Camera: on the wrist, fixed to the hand. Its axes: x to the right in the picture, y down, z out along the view.
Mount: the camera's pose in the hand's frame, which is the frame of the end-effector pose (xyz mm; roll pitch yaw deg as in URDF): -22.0 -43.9 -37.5 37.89 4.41 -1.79
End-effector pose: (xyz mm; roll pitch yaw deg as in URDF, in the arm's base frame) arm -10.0 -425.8 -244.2 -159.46 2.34 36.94
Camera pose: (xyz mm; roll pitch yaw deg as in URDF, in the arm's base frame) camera -42.7 -415.4 -192.8 -121.50 -2.42 37.07
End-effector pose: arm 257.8 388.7 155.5 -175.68 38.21 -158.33
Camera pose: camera 265.6 347.7 201.1 -136.70 33.66 -156.59
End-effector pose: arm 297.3 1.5 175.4 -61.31 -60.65 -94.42
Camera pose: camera 245.7 34.2 166.3 -15.17 -59.76 -103.84
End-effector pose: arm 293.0 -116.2 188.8 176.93 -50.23 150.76
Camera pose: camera 306.4 -176.3 194.3 -147.87 -54.49 154.24
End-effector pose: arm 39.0 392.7 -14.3 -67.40 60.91 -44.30
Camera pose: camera 11.7 347.4 17.6 -37.94 60.60 -54.03
